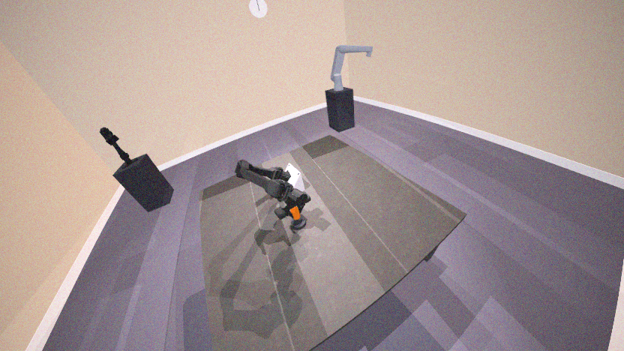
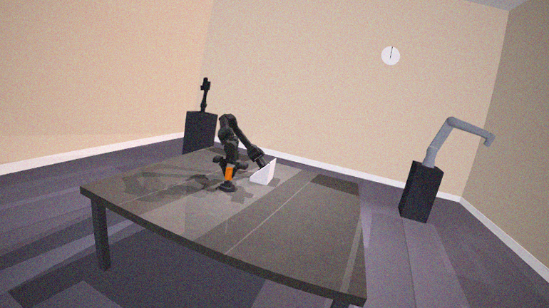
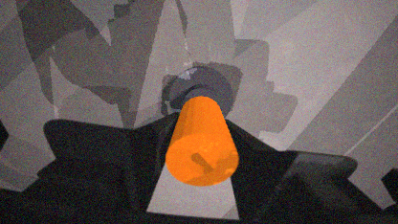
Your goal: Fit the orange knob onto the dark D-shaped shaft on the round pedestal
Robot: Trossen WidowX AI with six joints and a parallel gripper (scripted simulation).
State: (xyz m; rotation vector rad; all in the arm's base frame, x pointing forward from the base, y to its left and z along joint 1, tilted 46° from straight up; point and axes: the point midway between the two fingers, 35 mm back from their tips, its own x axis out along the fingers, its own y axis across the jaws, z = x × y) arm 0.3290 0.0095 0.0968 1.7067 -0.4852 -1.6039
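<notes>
Right now my gripper tip is 2 cm below the orange knob. From my gripper tip the other things lie so: round pedestal 4 cm below.
</notes>
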